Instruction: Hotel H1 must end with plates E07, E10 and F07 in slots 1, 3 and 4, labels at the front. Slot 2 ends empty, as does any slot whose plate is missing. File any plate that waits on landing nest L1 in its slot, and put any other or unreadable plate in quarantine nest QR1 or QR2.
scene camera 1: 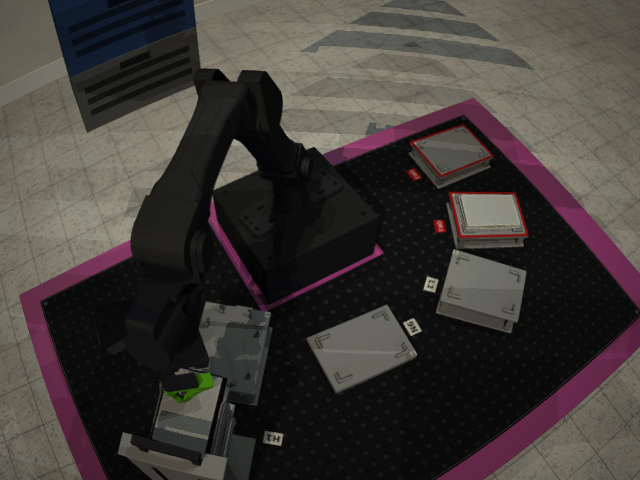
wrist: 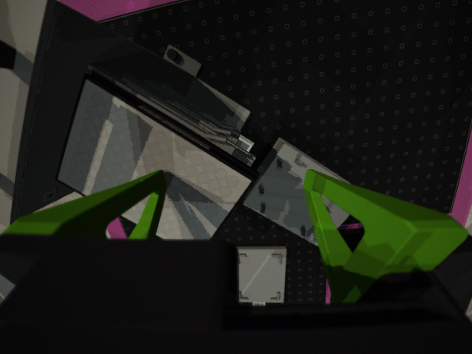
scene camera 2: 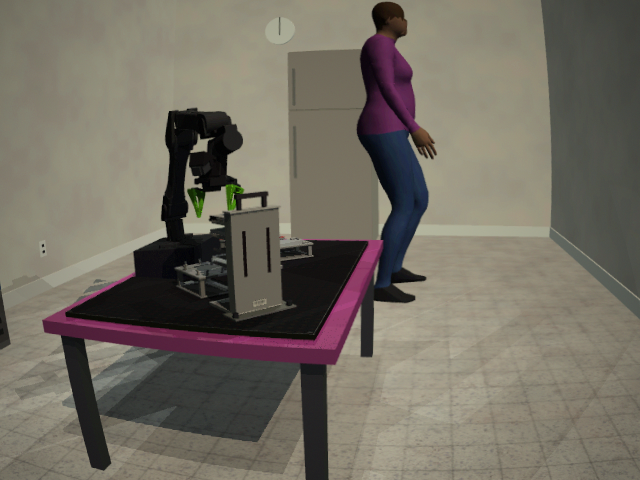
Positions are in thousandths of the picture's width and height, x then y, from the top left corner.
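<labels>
My gripper: scene camera 1 (270, 778), wrist view (499, 501), scene camera 2 (335, 451).
</labels>
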